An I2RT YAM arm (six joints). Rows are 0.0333 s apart.
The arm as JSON. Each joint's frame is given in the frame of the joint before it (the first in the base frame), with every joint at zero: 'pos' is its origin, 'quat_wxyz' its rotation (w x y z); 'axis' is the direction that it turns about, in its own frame. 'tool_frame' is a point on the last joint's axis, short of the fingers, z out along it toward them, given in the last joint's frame.
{
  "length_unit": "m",
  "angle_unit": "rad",
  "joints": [
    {
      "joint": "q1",
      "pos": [
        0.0,
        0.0,
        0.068
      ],
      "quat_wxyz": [
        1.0,
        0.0,
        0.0,
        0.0
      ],
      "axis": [
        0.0,
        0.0,
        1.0
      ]
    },
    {
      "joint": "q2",
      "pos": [
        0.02,
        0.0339,
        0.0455
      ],
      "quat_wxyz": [
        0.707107,
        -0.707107,
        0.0,
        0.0
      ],
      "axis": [
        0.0,
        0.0,
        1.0
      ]
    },
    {
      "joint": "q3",
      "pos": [
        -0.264,
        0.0,
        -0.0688
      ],
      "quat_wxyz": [
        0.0,
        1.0,
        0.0,
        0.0
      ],
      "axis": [
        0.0,
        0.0,
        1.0
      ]
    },
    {
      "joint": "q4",
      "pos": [
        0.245,
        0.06,
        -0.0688
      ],
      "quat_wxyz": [
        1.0,
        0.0,
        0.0,
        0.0
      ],
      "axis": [
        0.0,
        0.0,
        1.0
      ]
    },
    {
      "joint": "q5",
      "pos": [
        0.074,
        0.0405,
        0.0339
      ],
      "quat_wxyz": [
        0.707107,
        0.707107,
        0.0,
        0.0
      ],
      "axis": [
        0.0,
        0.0,
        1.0
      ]
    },
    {
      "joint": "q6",
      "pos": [
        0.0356,
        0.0,
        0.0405
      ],
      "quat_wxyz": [
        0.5,
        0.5,
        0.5,
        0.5
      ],
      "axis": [
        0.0,
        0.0,
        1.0
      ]
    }
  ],
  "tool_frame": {
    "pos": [
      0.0,
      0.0,
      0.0
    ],
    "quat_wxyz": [
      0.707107,
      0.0,
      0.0,
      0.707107
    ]
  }
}
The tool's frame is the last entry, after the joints.
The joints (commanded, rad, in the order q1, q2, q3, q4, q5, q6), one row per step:
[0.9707 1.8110 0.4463 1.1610 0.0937 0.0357]
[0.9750 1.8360 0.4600 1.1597 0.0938 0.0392]
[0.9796 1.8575 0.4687 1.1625 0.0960 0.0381]
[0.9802 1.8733 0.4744 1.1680 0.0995 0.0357]
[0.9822 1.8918 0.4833 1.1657 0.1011 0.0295]
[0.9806 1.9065 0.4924 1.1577 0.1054 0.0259]
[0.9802 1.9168 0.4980 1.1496 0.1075 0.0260]
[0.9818 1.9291 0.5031 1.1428 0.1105 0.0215]
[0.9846 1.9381 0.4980 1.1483 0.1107 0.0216]
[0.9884 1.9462 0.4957 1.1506 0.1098 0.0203]
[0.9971 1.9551 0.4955 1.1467 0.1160 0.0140]
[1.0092 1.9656 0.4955 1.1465 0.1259 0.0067]
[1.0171 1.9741 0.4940 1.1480 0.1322 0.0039]
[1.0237 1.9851 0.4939 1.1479 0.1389 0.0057]
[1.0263 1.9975 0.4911 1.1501 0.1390 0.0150]
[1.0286 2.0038 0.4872 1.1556 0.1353 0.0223]
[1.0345 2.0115 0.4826 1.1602 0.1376 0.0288]
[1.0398 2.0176 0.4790 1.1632 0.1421 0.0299]
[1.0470 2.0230 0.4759 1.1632 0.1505 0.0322]
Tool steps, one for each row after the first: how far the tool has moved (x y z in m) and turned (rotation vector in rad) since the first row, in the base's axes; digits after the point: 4 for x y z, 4 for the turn. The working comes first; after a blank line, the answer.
Tool pose at each row, in the base's axes (x y z in m, rotation vector in rad; the steps are taken from these numbers as rounded here):
[0.1715 0.2448 0.1202 -0.7572 1.6540 0.6394]
[0.1724 0.2484 0.1160 -0.7642 1.6654 0.6399]
[0.1726 0.2510 0.1121 -0.7722 1.6726 0.6366]
[0.1734 0.2524 0.1093 -0.7743 1.6759 0.6305]
[0.1742 0.2544 0.1056 -0.7856 1.6828 0.6215]
[0.1758 0.2557 0.1024 -0.7906 1.6940 0.6088]
[0.1766 0.2565 0.0997 -0.7949 1.7054 0.6016]
[0.1768 0.2575 0.0964 -0.8047 1.7152 0.5913]
[0.1753 0.2569 0.0933 -0.8112 1.7217 0.5896]
[0.1739 0.2570 0.0908 -0.8204 1.7267 0.5888]
[0.1716 0.2580 0.0878 -0.8355 1.7326 0.5795]
[0.1686 0.2596 0.0847 -0.8510 1.7353 0.5692]
[0.1664 0.2603 0.0821 -0.8605 1.7392 0.5632]
[0.1647 0.2609 0.0789 -0.8661 1.7480 0.5578]
[0.1634 0.2603 0.0751 -0.8675 1.7627 0.5598]
[0.1621 0.2598 0.0731 -0.8685 1.7692 0.5673]
[0.1599 0.2595 0.0706 -0.8709 1.7772 0.5698]
[0.1581 0.2592 0.0686 -0.8752 1.7820 0.5667]
[0.1559 0.2592 0.0666 -0.8786 1.7886 0.5610]

[0.0009 0.0036 -0.0042 -0.0083 0.0097 0.0035]
[0.0011 0.0062 -0.0081 -0.0175 0.0140 0.0061]
[0.0019 0.0076 -0.0109 -0.0233 0.0142 0.0038]
[0.0027 0.0096 -0.0146 -0.0372 0.0158 0.0056]
[0.0043 0.0109 -0.0178 -0.0513 0.0200 0.0007]
[0.0051 0.0117 -0.0205 -0.0621 0.0268 -0.0017]
[0.0053 0.0127 -0.0238 -0.0771 0.0306 -0.0018]
[0.0038 0.0121 -0.0269 -0.0842 0.0352 0.0008]
[0.0024 0.0122 -0.0294 -0.0918 0.0388 0.0059]
[0.0001 0.0132 -0.0324 -0.1075 0.0396 0.0103]
[-0.0029 0.0148 -0.0355 -0.1228 0.0372 0.0149]
[-0.0051 0.0155 -0.0381 -0.1329 0.0379 0.0175]
[-0.0068 0.0161 -0.0413 -0.1424 0.0432 0.0174]
[-0.0081 0.0155 -0.0451 -0.1478 0.0567 0.0176]
[-0.0094 0.0150 -0.0471 -0.1468 0.0653 0.0215]
[-0.0116 0.0147 -0.0496 -0.1500 0.0732 0.0235]
[-0.0134 0.0144 -0.0516 -0.1559 0.0760 0.0241]
[-0.0156 0.0144 -0.0536 -0.1634 0.0794 0.0226]

